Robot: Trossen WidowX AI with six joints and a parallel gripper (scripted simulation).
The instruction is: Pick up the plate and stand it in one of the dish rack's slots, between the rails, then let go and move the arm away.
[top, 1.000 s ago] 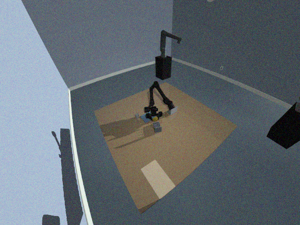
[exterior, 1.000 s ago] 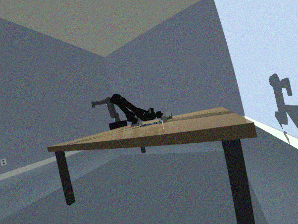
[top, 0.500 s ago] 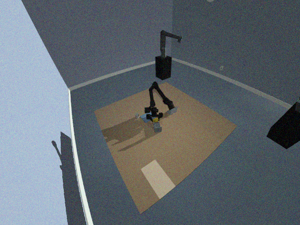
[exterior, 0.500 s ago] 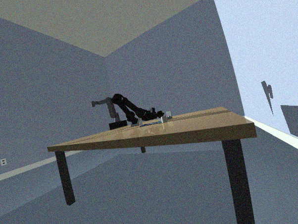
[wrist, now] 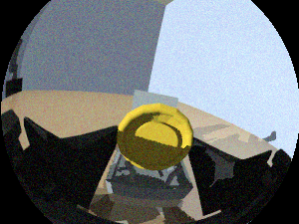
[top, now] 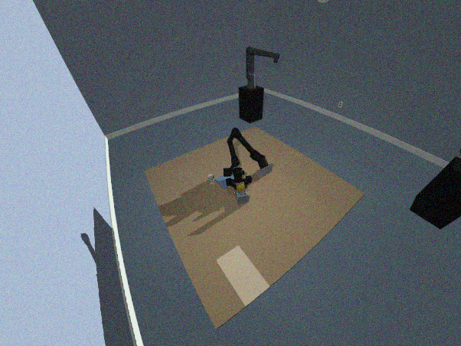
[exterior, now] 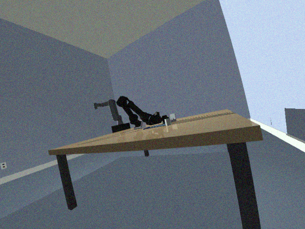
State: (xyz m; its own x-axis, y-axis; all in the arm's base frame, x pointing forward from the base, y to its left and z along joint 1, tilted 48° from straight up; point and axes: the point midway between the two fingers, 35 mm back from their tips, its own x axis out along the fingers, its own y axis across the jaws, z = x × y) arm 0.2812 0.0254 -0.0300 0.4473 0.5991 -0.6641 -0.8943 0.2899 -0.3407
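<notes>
Now: gripper tip 10 mm to the left of the yellow plate. From my gripper tip the other things lie so: blue mat 180 mm to the right, 50 mm below; then grey dish rack 30 mm below, 20 mm to the left, 10 mm ahead; then blue stick 200 mm to the right, 120 mm behind, 50 mm below.
</notes>
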